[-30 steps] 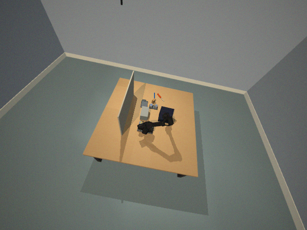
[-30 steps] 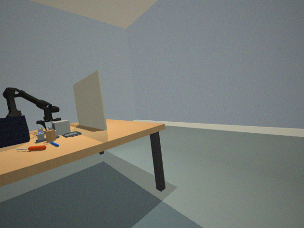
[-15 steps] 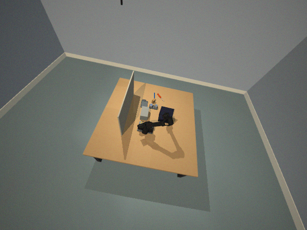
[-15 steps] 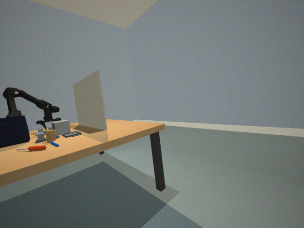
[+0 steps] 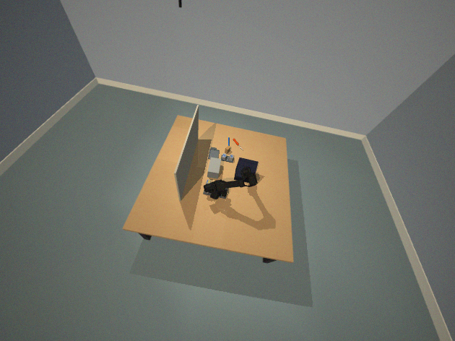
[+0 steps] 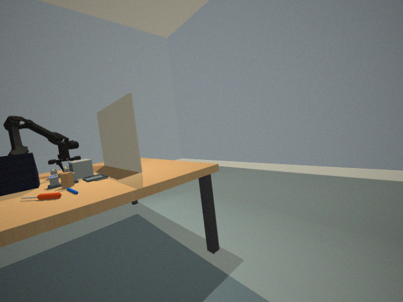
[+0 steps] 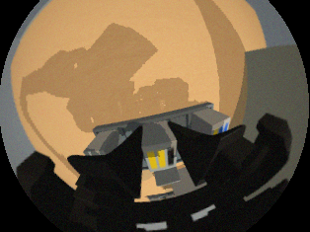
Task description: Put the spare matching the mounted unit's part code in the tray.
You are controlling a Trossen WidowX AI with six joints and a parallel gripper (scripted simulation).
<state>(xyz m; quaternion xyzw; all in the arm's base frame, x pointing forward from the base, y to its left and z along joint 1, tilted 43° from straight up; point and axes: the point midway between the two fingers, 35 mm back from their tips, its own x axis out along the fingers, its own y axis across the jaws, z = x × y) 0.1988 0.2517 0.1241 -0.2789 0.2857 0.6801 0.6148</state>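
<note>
Right now the dark-rimmed flat tray is 420 mm to the right of my gripper tip, 140 mm ahead of it and 10 mm below it. Round my gripper tip: blue marker (640 mm to the right, 40 mm ahead, 10 mm below); beige panel (310 mm ahead, 210 mm above, 200 mm to the right); mounted unit (230 mm to the right, 80 mm ahead, 30 mm above).
</note>
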